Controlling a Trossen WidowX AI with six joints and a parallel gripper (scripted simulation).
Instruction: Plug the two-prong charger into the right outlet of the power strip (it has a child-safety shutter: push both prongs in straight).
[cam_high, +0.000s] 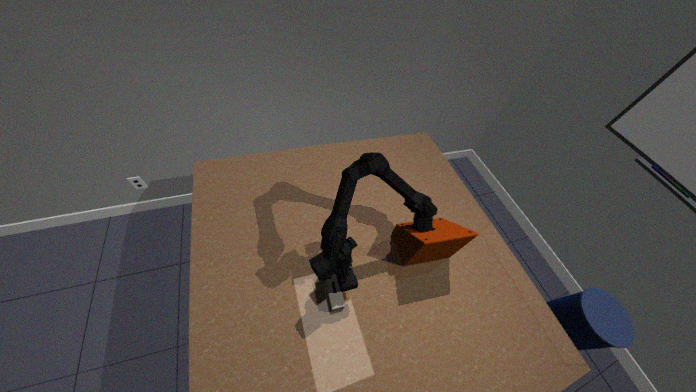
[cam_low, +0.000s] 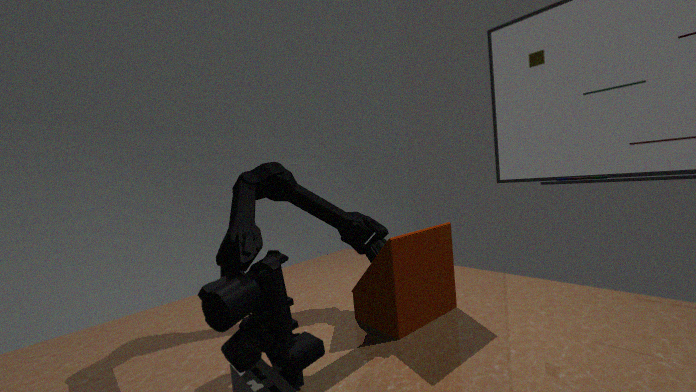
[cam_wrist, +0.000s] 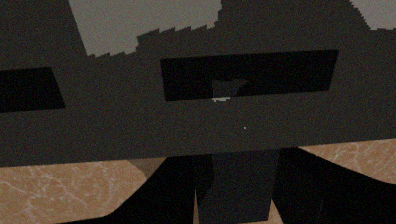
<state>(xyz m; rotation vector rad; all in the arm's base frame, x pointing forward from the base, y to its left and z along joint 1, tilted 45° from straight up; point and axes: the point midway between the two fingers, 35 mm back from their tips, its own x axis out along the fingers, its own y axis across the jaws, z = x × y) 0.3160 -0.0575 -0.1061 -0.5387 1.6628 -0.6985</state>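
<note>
My gripper tip is now 2 cm short of the black two-prong charger and 1 cm below it.
</note>
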